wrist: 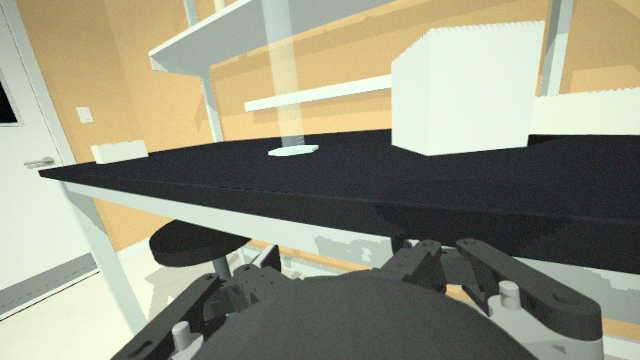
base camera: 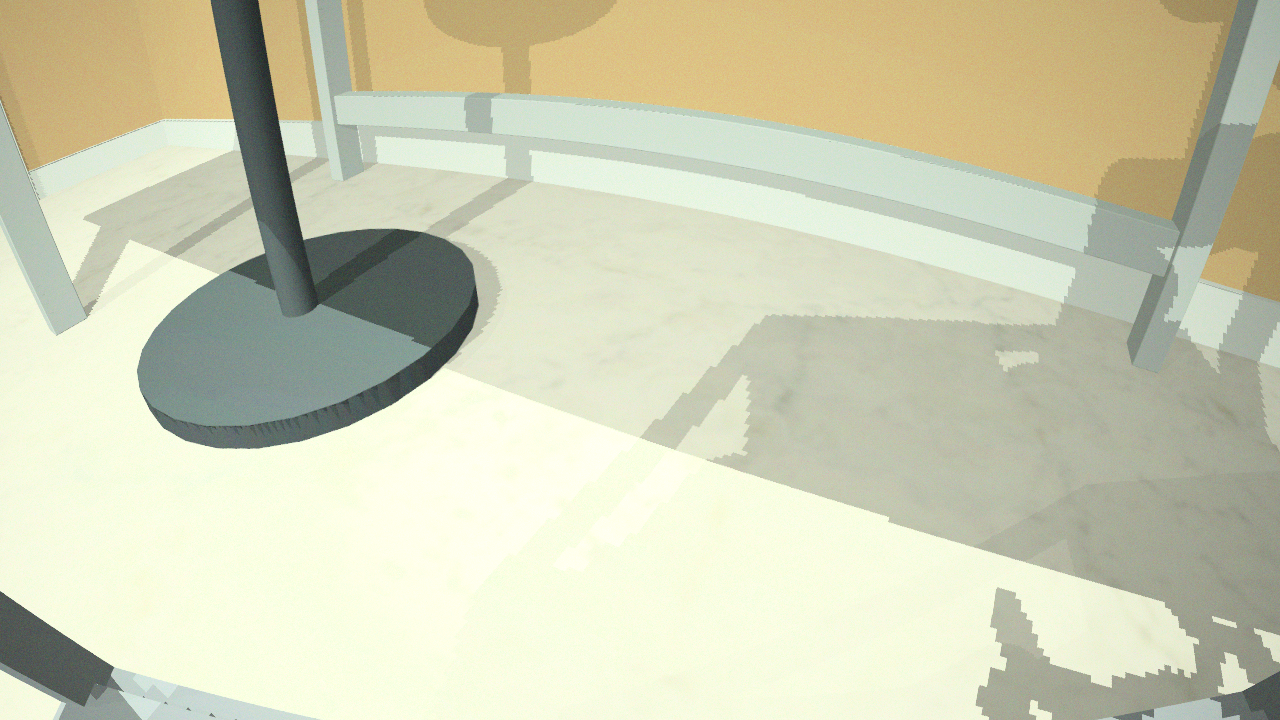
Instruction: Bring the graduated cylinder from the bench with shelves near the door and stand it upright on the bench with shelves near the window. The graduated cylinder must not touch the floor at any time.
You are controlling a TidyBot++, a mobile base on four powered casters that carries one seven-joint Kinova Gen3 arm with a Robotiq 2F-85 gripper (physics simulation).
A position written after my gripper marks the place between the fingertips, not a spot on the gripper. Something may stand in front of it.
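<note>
What I can see here is my gripper (wrist: 335, 249), and there's a door (wrist: 46, 234) as well.
</note>
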